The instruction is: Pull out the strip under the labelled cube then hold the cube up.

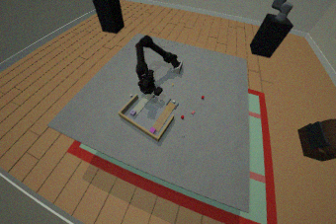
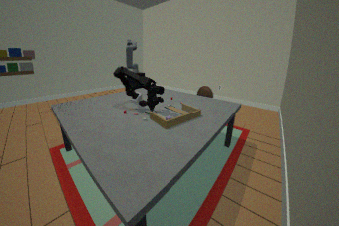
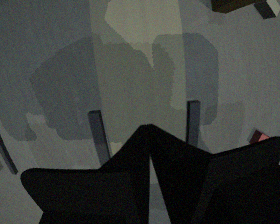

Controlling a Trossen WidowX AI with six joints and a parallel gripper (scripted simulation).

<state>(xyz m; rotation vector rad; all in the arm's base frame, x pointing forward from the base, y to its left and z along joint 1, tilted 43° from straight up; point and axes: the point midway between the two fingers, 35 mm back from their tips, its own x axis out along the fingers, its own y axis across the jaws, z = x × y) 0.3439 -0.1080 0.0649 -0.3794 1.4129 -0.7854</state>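
The pale green-grey strip is 90 mm ahead of my gripper tip and 30 mm to the right of it. Round my gripper tip: cube (200 mm ahead, 50 mm to the right, 20 mm above).
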